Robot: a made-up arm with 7 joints. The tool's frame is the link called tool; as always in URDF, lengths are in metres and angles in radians.
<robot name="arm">
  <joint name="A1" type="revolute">
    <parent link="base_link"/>
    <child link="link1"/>
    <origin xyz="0 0 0.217" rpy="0 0 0"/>
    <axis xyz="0 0 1"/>
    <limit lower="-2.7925" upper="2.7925"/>
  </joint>
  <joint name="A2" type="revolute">
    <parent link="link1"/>
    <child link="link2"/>
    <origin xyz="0 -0.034 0.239" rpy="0 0 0"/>
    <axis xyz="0 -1 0"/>
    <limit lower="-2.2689" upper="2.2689"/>
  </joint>
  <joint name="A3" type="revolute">
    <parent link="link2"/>
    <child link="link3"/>
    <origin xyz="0 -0.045 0.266" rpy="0 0 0"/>
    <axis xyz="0 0 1"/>
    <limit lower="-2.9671" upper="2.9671"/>
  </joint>
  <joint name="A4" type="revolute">
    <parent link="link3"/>
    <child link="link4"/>
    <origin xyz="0.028 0.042 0.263" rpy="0 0 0"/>
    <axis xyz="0 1 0"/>
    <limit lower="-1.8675" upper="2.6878"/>
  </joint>
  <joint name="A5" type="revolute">
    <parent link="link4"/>
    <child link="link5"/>
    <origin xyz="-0.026 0.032 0.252" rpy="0 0 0"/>
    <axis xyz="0 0 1"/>
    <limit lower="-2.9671" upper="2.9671"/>
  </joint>
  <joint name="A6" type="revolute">
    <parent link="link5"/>
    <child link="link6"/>
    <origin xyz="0 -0.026 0.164" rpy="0 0 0"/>
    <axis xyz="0 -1 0"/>
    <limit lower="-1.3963" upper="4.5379"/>
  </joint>
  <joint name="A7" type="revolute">
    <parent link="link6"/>
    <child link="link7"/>
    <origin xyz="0.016 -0.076 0.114" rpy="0 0 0"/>
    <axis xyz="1 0 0"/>
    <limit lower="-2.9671" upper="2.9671"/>
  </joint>
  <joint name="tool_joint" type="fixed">
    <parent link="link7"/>
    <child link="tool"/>
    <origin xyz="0 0 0" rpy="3.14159 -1.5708 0"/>
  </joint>
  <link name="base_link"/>
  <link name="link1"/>
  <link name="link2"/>
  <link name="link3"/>
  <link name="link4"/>
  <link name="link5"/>
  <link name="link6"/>
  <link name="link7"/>
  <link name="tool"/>
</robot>
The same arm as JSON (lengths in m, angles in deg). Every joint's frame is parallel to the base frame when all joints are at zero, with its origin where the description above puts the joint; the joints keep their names.
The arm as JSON. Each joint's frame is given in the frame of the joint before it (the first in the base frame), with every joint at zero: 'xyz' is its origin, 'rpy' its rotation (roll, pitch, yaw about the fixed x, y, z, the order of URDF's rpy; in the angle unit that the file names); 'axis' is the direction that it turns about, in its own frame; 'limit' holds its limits. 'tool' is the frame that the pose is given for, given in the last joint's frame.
{
  "units": {
    "length": "m",
    "angle": "deg"
  },
  "joints": [
    {
      "name": "A1",
      "type": "revolute",
      "origin": {
        "xyz": [
          0.0,
          0.0,
          0.217
        ],
        "rpy": [
          0.0,
          0.0,
          0.0
        ]
      },
      "axis": [
        0.0,
        0.0,
        1.0
      ],
      "limit": {
        "lower": -160.0,
        "upper": 160.0
      }
    },
    {
      "name": "A2",
      "type": "revolute",
      "origin": {
        "xyz": [
          0.0,
          -0.034,
          0.239
        ],
        "rpy": [
          0.0,
          0.0,
          0.0
        ]
      },
      "axis": [
        0.0,
        -1.0,
        0.0
      ],
      "limit": {
        "lower": -130.0,
        "upper": 130.0
      }
    },
    {
      "name": "A3",
      "type": "revolute",
      "origin": {
        "xyz": [
          0.0,
          -0.045,
          0.266
        ],
        "rpy": [
          0.0,
          0.0,
          0.0
        ]
      },
      "axis": [
        0.0,
        0.0,
        1.0
      ],
      "limit": {
        "lower": -170.0,
        "upper": 170.0
      }
    },
    {
      "name": "A4",
      "type": "revolute",
      "origin": {
        "xyz": [
          0.028,
          0.042,
          0.263
        ],
        "rpy": [
          0.0,
          0.0,
          0.0
        ]
      },
      "axis": [
        0.0,
        1.0,
        0.0
      ],
      "limit": {
        "lower": -107.0,
        "upper": 154.0
      }
    },
    {
      "name": "A5",
      "type": "revolute",
      "origin": {
        "xyz": [
          -0.026,
          0.032,
          0.252
        ],
        "rpy": [
          0.0,
          0.0,
          0.0
        ]
      },
      "axis": [
        0.0,
        0.0,
        1.0
      ],
      "limit": {
        "lower": -170.0,
        "upper": 170.0
      }
    },
    {
      "name": "A6",
      "type": "revolute",
      "origin": {
        "xyz": [
          0.0,
          -0.026,
          0.164
        ],
        "rpy": [
          0.0,
          0.0,
          0.0
        ]
      },
      "axis": [
        0.0,
        -1.0,
        0.0
      ],
      "limit": {
        "lower": -80.0,
        "upper": 260.0
      }
    },
    {
      "name": "A7",
      "type": "revolute",
      "origin": {
        "xyz": [
          0.016,
          -0.076,
          0.114
        ],
        "rpy": [
          0.0,
          0.0,
          0.0
        ]
      },
      "axis": [
        1.0,
        0.0,
        0.0
      ],
      "limit": {
        "lower": -170.0,
        "upper": 170.0
      }
    }
  ],
  "tool": {
    "origin": {
      "xyz": [
        0.0,
        0.0,
        0.0
      ],
      "rpy": [
        180.0,
        -90.0,
        0.0
      ]
    }
  }
}

